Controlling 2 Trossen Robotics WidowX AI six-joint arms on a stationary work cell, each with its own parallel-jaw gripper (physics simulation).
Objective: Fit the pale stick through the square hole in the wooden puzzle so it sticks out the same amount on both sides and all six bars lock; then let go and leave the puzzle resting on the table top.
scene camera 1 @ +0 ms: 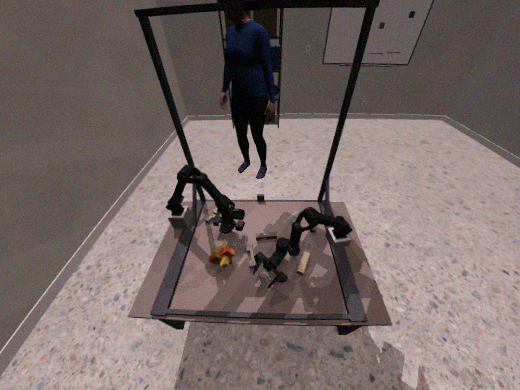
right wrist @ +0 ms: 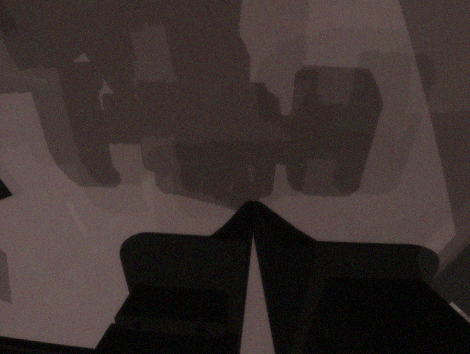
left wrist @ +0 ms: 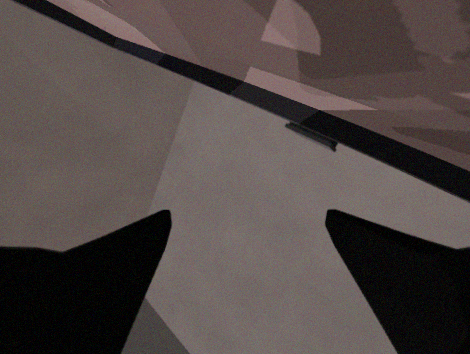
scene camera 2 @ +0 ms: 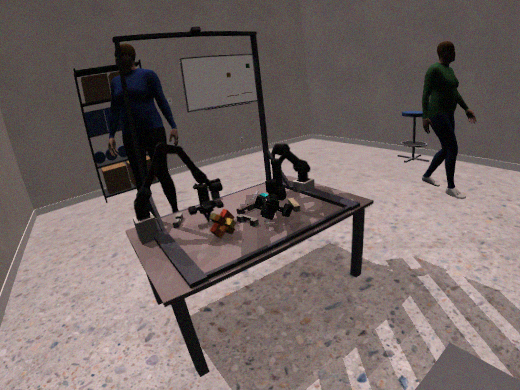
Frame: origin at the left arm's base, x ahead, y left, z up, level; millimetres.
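Seen in the pictures: left gripper, between the fingertips: (scene camera 1: 260,281) (left wrist: 249,217) (scene camera 2: 274,212); right gripper, between the fingertips: (right wrist: 252,207) (scene camera 2: 208,221); left arm's base, origin of its link: (scene camera 1: 339,233) (scene camera 2: 303,180); right arm's base, origin of its link: (scene camera 1: 178,211) (scene camera 2: 143,217).
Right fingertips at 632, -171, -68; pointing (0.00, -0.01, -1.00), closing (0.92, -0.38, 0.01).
Observation:
Offsets run from my right fingertips to a thing's top centre, as dx, dy, dz.
The wooden puzzle (scene camera 1: 221,255) (scene camera 2: 222,223), a cluster of orange, red and yellow bars, rests on the table left of centre. Its square hole is too small to make out. The pale stick {-389, +284, +32} (scene camera 1: 303,263) (scene camera 2: 294,203) lies on the table at the right, apart from the puzzle. My right gripper (scene camera 1: 228,230) (right wrist: 252,207) is shut and empty, its fingertips meeting above the table, behind the puzzle in scene camera 1. My left gripper (scene camera 1: 263,279) (left wrist: 249,217) is open and empty, between the puzzle and the stick in scene camera 1. Puzzle and stick do not show in the wrist views.
A light grey piece {-111, +201, +32} (scene camera 1: 251,256) lies between the puzzle and my left gripper. A dark bar {-218, +82, +32} (scene camera 1: 266,236) lies behind it. A teal item {-419, +22, +15} (scene camera 1: 294,220) (scene camera 2: 264,195) is near the left arm. A small grey piece {+114, -136, +32} (scene camera 2: 177,220) lies near the right arm. Dark frame rails edge the table.

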